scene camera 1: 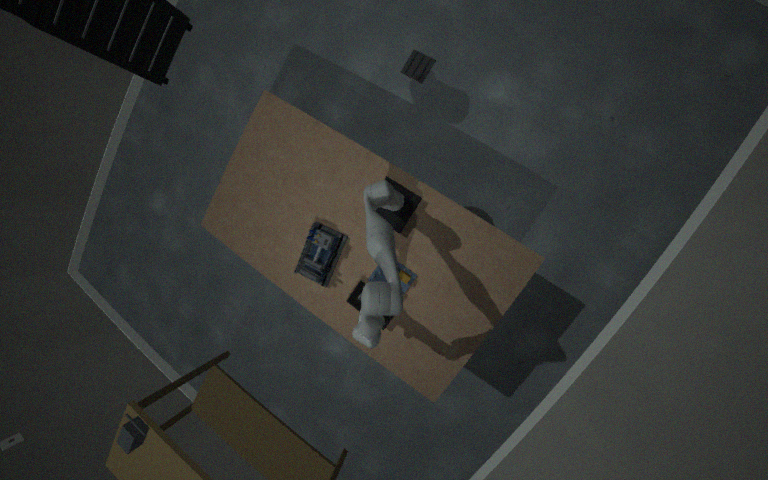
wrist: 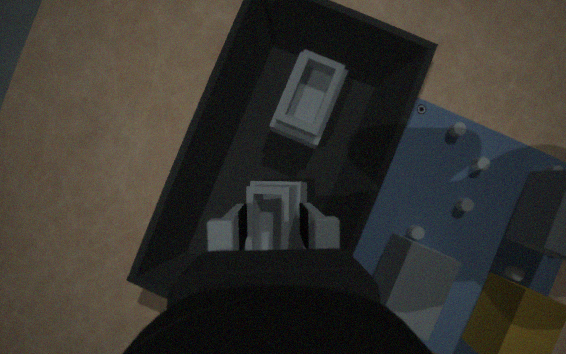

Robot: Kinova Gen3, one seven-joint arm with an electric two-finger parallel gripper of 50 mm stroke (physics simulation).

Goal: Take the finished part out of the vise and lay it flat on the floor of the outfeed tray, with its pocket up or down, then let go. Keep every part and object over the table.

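Places are measured from the arm's base along level axes (x ahead, y left, z up), in metres.
Pixels of known places: gripper, fingertip midpoint: (wrist: 273, 218).
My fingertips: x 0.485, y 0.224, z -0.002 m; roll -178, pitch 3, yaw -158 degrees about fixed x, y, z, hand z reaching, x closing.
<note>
Ahead of a thing's pixels: the offset from my fingertips to its top centre. "spot": to the spot under its first point.
My gripper (wrist: 273, 218) is shut on a light grey rectangular part {0.014 m up, 0.002 m back, 0.003 m left} (wrist: 285, 212). The part's pocket faces the wrist camera. Gripper and part are over the dark tray (wrist: 182, 151) (scene camera 1: 355, 295); the height above its floor is hard to tell. A second grey pocketed part {0.004 m up, 0.007 m ahead, 0.090 m right} (wrist: 311, 97) lies in the tray ahead of the gripper, pocket up, apart from the held one. In the scene view the arm hides the gripper and held part. A dark and blue device {spot: 0.017 m up, 0.062 m back, 0.399 m right} (scene camera 1: 321, 253), apparently the vise, stands on the table left of the arm.
A blue plate {0.034 m down, 0.156 m back, 0.033 m right} (wrist: 440, 150) (scene camera 1: 410, 283) adjoins the tray's right side. It carries short pegs, grey blocks {0.002 m up, 0.113 m back, 0.011 m left} (wrist: 425, 270) and a yellow block {0.001 m up, 0.202 m back, 0.013 m left} (wrist: 530, 315) (scene camera 1: 404, 276). A black plate or tray (scene camera 1: 406, 212) is near the far table edge, partly under the arm.
</note>
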